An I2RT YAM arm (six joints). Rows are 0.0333 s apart.
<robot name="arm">
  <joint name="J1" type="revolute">
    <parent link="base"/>
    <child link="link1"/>
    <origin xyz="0 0 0.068" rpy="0 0 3.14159"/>
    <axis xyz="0 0 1"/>
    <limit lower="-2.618" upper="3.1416"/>
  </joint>
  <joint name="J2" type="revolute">
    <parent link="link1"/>
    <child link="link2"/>
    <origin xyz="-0.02 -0.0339 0.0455" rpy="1.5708 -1.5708 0"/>
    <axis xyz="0 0 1"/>
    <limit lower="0" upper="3.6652"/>
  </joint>
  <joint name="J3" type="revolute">
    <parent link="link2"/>
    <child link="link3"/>
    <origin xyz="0 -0.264 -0.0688" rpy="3.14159 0 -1.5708"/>
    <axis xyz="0 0 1"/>
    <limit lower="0" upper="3.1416"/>
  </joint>
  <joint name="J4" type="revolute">
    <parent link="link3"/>
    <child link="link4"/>
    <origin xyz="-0.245 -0.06 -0.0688" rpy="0 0 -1.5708"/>
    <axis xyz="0 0 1"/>
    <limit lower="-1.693" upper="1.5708"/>
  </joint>
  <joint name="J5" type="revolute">
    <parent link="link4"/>
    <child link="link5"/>
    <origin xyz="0.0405 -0.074 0.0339" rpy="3.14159 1.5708 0"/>
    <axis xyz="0 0 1"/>
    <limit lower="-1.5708" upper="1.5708"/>
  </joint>
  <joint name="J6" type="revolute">
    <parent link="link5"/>
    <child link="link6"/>
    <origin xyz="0 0.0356 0.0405" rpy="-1.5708 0 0"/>
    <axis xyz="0 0 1"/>
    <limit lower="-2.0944" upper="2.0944"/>
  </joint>
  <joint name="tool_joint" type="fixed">
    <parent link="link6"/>
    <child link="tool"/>
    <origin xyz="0 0 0" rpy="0 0 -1.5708"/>
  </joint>
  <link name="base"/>
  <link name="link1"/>
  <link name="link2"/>
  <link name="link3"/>
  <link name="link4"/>
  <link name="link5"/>
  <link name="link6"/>
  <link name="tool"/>
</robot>
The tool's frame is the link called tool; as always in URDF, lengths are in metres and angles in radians.
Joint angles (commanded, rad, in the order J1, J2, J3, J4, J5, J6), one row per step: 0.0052, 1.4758, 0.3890, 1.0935, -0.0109, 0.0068; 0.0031, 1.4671, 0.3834, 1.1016, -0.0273, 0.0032; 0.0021, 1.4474, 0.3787, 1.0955, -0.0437, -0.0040; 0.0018, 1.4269, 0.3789, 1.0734, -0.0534, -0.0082; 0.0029, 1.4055, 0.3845, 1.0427, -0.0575, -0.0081; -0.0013, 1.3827, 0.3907, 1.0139, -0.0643, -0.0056; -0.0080, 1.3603, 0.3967, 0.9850, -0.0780, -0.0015; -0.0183, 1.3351, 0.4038, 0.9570, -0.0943, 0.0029; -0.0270, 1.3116, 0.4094, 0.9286, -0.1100, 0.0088; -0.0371, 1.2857, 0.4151, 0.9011, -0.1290, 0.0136; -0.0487, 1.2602, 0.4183, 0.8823, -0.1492, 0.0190; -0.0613, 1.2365, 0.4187, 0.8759, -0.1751, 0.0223; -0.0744, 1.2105, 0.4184, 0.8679, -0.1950, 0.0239
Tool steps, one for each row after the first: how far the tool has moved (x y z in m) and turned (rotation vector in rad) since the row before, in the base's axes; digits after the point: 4 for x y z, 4 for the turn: -0.0017, 0.0000, 0.0015, -0.0038, -0.0113, 0.0143; -0.0024, 0.0003, 0.0029, -0.0075, -0.0092, 0.0152; -0.0016, 0.0003, 0.0027, -0.0044, 0.0012, 0.0093; -0.0007, 0.0004, 0.0035, 0.0000, 0.0037, 0.0052; -0.0009, -0.0009, 0.0042, 0.0023, 0.0000, 0.0027; -0.0010, -0.0013, 0.0041, 0.0038, 0.0008, 0.0071; -0.0013, -0.0021, 0.0052, 0.0039, -0.0040, 0.0061; -0.0015, -0.0017, 0.0043, 0.0055, -0.0002, 0.0071; -0.0019, -0.0019, 0.0050, 0.0041, -0.0037, 0.0090; -0.0024, -0.0022, 0.0050, 0.0042, -0.0093, 0.0088; -0.0028, -0.0021, 0.0050, 0.0010, -0.0172, 0.0134; -0.0033, -0.0024, 0.0051, -0.0009, -0.0174, 0.0069
